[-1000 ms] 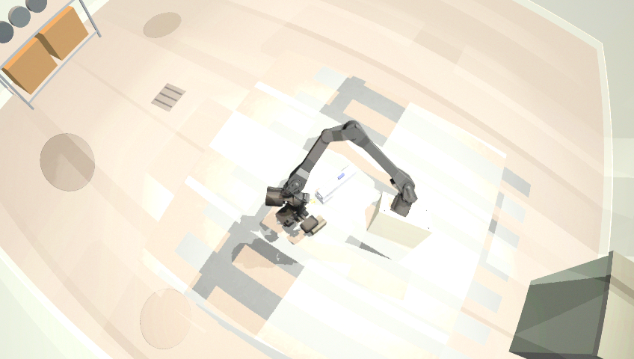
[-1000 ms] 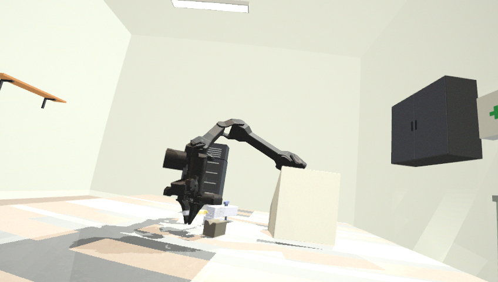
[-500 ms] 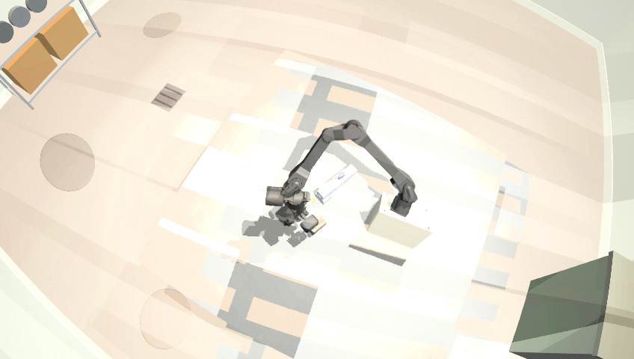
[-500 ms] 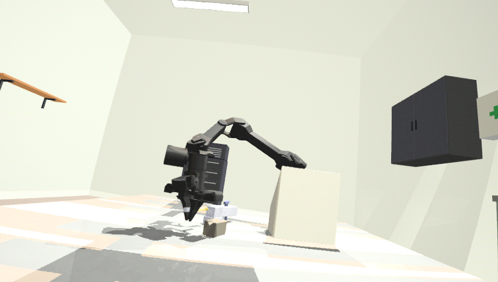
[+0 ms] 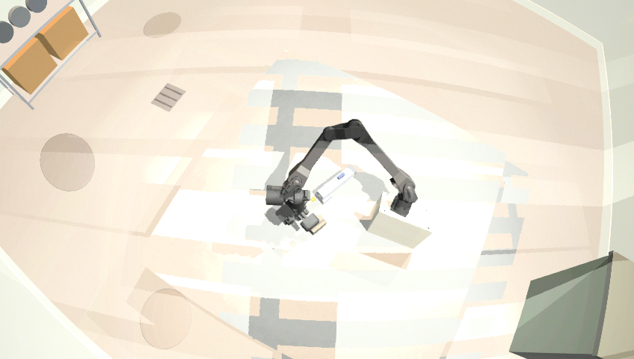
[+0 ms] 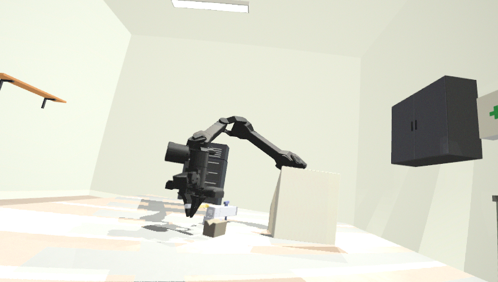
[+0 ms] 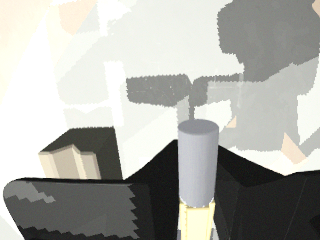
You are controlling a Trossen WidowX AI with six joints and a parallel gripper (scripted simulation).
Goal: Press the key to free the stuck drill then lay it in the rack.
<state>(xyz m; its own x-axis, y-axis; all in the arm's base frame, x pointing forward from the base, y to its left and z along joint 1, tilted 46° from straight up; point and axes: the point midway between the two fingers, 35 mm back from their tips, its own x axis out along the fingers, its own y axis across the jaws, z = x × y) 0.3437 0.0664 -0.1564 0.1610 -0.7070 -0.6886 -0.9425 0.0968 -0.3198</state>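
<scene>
The drill lies 4 cm to the right of my gripper tip, 3 cm above it and 1 cm behind it. Round my gripper tip: blue key 22 cm to the right, 7 cm behind, 1 cm above; fixture 19 cm to the right, 6 cm behind.
</scene>
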